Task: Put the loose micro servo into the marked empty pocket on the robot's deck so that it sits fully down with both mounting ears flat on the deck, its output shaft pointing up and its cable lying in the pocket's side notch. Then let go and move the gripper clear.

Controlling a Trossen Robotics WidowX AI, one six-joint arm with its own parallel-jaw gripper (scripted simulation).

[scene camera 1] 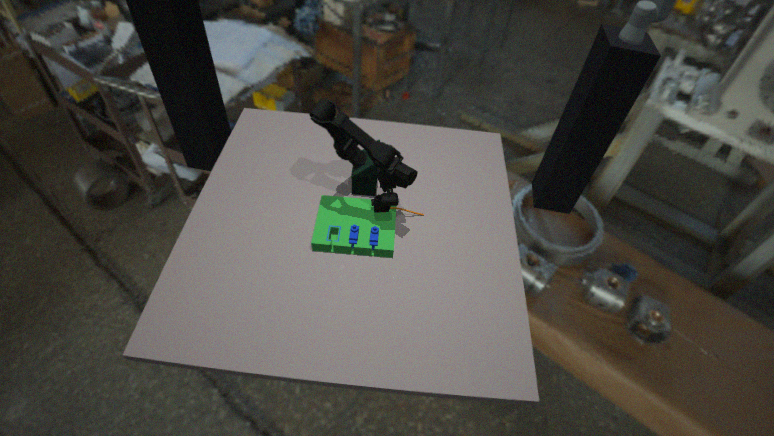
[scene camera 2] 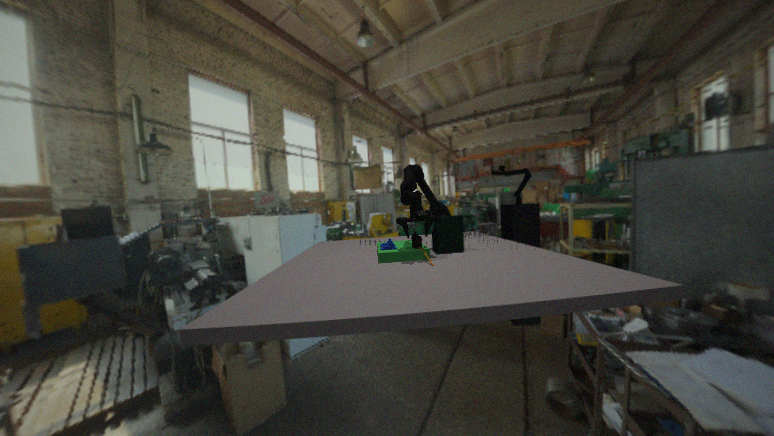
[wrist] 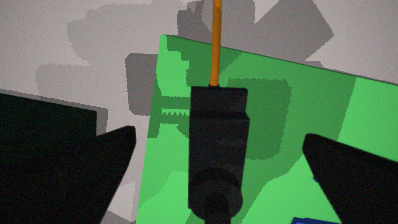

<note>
The gripper [wrist: 219, 137] is open, with nothing in its grasp. Further things: a deck [scene camera 1: 333, 210].
The deck also shows in the wrist view [wrist: 286, 100].
</note>
